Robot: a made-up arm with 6 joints.
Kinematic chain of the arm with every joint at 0, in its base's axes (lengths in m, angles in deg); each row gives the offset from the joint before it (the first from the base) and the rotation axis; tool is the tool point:
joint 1: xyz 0 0 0.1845 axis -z
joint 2: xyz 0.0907 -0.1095 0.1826 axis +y
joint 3: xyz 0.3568 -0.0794 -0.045 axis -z
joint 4: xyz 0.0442 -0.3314 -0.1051 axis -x
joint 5: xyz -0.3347 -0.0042 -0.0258 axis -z
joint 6: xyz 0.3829 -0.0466 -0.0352 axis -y
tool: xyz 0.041 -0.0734 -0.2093
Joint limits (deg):
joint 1: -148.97..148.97
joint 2: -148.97..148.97
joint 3: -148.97..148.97
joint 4: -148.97..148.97
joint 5: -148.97..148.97
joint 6: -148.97..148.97
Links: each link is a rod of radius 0.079 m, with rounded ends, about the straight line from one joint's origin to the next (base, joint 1, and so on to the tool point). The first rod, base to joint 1, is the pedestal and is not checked.
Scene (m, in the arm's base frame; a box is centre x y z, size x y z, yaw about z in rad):
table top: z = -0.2
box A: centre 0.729 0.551 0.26 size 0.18 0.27 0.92 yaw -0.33
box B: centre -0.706 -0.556 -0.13 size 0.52 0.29 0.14 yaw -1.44
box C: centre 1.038 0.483 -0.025 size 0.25 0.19 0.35 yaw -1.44
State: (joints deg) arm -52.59 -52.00 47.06 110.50 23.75 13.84
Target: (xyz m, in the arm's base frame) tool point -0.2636 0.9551 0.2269
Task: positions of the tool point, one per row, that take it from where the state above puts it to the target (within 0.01 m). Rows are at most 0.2 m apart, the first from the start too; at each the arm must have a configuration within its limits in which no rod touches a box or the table.
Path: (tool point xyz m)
1: 0.5144 -0.2588 0.5262
2: 0.5541 -0.1276 0.4847
3: 0.5532 0.0035 0.4470
4: 0.5164 0.1223 0.4146
5: 0.4512 0.2207 0.3884
6: 0.3664 0.2936 0.3688
7: 0.2705 0.3394 0.3556
8: 0.2903 0.4923 0.3257
9: 0.2575 0.6494 0.2967
10: 0.1728 0.7904 0.2717
11: 0.0455 0.8965 0.2523
12: -0.1073 0.9534 0.2380
13: -0.2636 0.9551 0.2269

